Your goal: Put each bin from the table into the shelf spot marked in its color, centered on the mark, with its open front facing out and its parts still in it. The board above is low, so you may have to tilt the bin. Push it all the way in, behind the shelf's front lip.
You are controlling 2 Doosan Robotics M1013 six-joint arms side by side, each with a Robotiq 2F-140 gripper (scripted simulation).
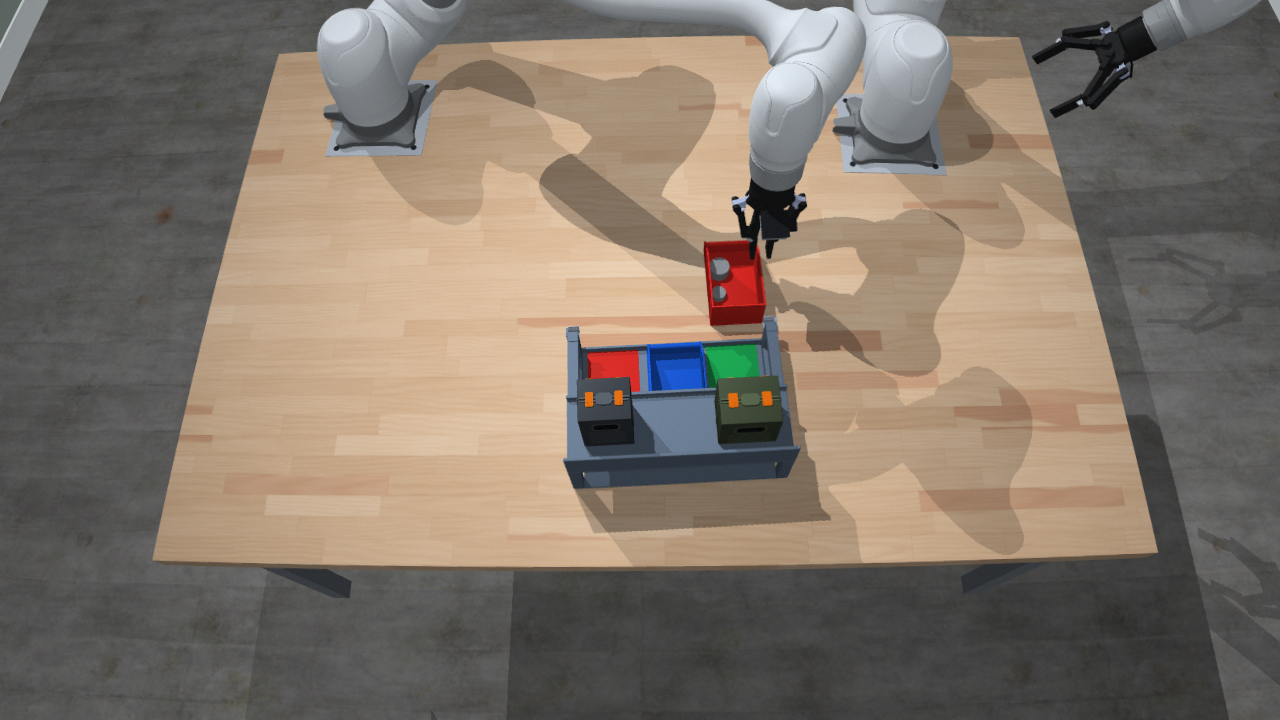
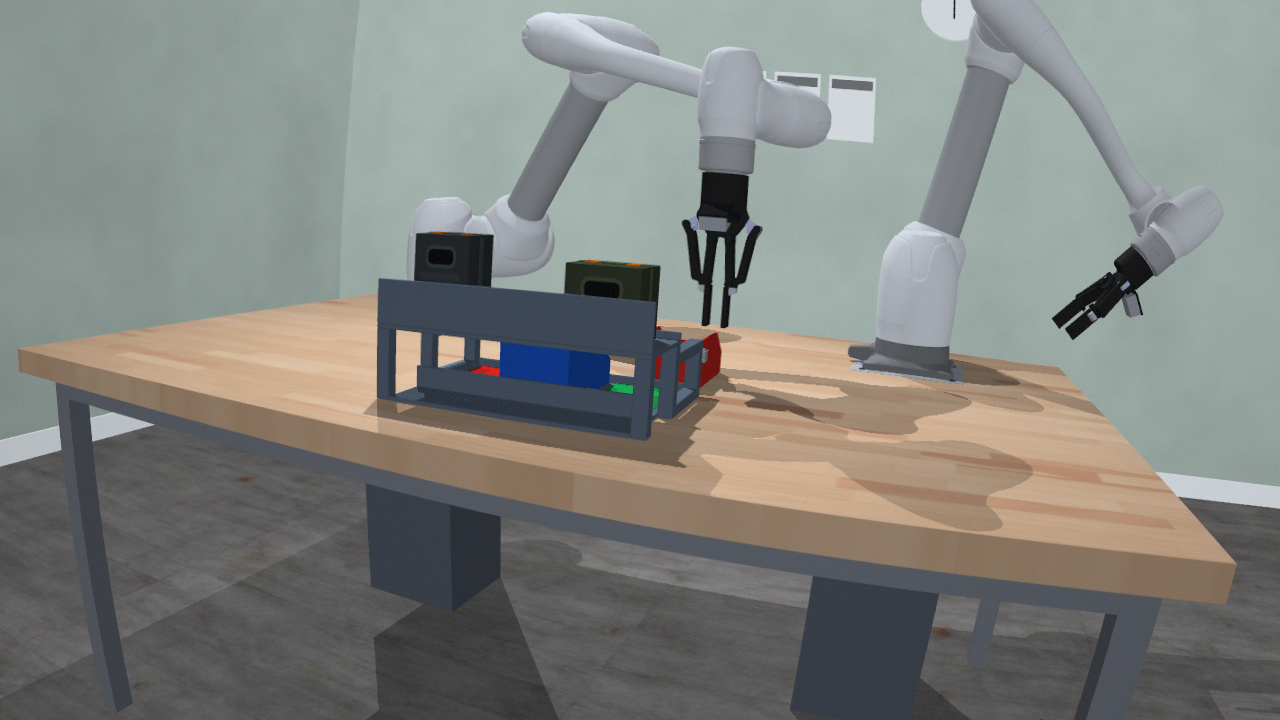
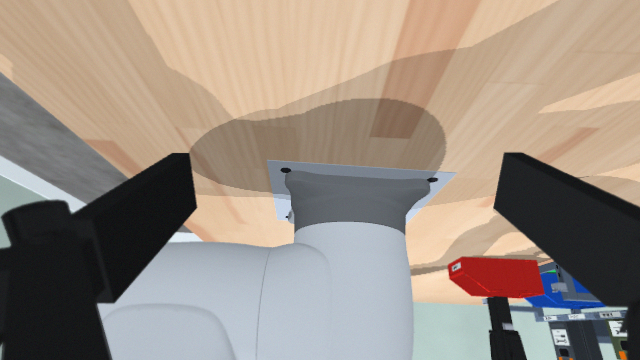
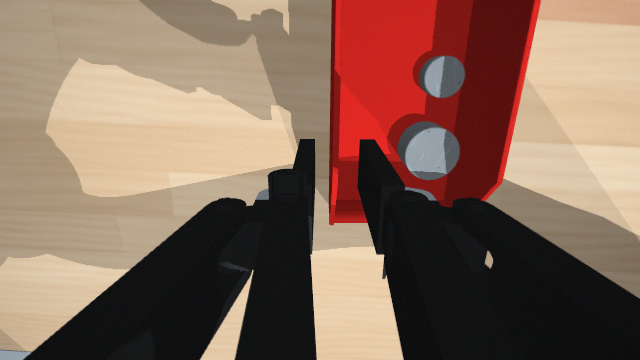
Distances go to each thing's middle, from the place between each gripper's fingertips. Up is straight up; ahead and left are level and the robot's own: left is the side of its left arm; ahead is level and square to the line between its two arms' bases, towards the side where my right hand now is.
The red bin [image 1: 744, 285] is 30 mm ahead of my right hand [image 2: 714, 326], 50 mm to the right of it and 80 mm below it. Round my right hand: blue bin [image 2: 581, 369]: 260 mm ahead, 140 mm to the right, 80 mm below.
My left gripper [image 1: 1043, 86] is now 470 mm short of the red bin, 660 mm to the left of it and 80 mm above it. Round my left hand: blue bin 700 mm ahead, 760 mm to the right, 80 mm below.
